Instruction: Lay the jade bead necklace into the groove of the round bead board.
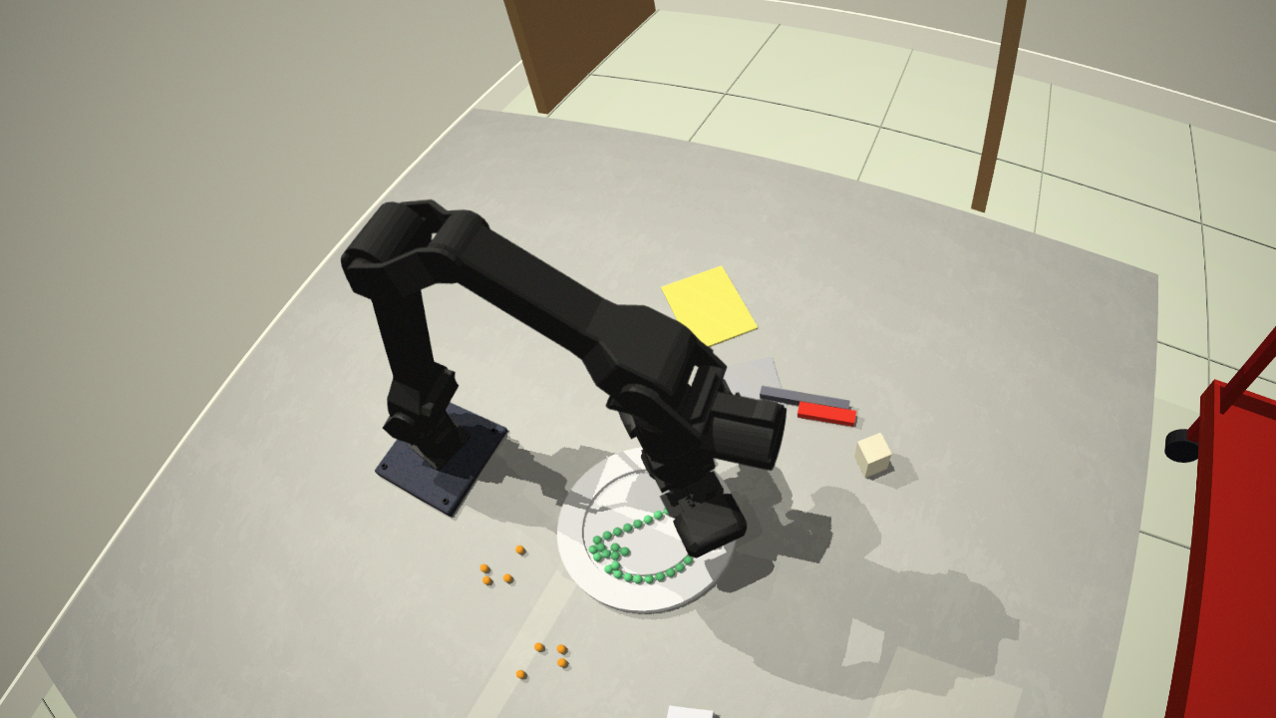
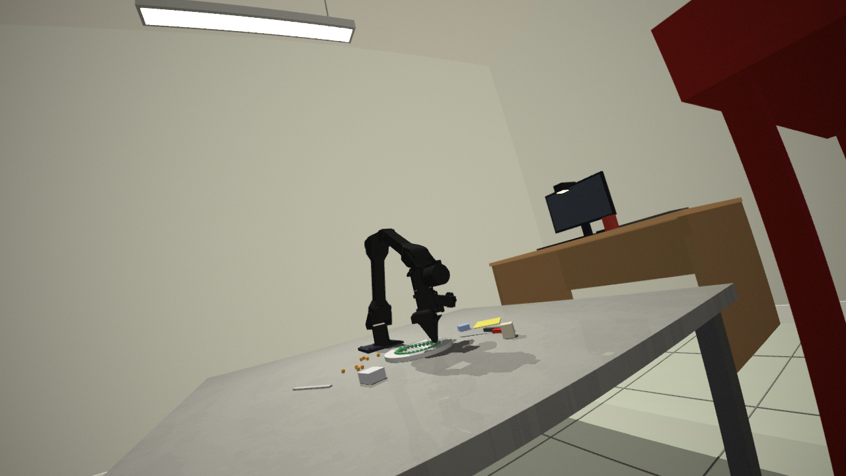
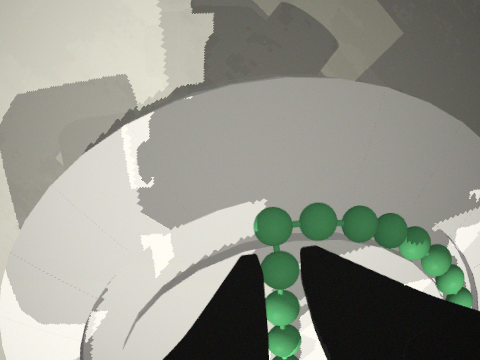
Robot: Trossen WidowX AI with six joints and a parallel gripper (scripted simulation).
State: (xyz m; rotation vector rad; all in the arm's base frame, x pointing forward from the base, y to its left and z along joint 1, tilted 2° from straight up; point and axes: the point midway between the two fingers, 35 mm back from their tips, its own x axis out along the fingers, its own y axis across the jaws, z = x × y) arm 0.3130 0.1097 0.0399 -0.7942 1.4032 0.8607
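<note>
The inner disc lies 5 cm to the right of my gripper tip, 2 cm behind it and 1 cm below it. From my gripper tip the other things lie so: grey sheet 16 cm to the left, 4 cm behind, 2 cm below; then red bar 18 cm to the left, 5 cm ahead, 1 cm below; then bead board 5 cm to the right, 2 cm behind, 1 cm below.
</note>
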